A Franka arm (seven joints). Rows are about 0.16 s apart.
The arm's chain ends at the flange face. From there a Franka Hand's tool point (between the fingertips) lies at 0.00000 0.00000 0.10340 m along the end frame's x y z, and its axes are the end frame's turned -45 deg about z.
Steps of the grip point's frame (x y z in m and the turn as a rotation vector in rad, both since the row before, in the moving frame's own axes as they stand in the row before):
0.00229 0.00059 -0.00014 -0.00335 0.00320 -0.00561
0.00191 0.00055 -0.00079 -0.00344 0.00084 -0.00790
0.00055 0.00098 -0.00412 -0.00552 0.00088 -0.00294
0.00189 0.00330 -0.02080 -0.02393 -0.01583 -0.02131
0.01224 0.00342 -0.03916 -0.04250 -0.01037 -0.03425
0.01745 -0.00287 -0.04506 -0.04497 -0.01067 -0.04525
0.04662 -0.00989 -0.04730 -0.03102 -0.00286 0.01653
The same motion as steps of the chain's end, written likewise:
0.00156 -0.00121 -0.00014 -0.00011 0.00463 -0.00561
0.00143 -0.00115 -0.00079 -0.00184 0.00303 -0.00790
0.00061 -0.00003 -0.00412 -0.00328 0.00453 -0.00294
0.00305 -0.00190 -0.02076 -0.02811 0.00573 -0.02131
0.00866 -0.01006 -0.03906 -0.03738 0.02272 -0.03425
0.00771 -0.01838 -0.04495 -0.03934 0.02425 -0.04525
0.02393 -0.04245 -0.04725 -0.02396 0.01991 0.01653

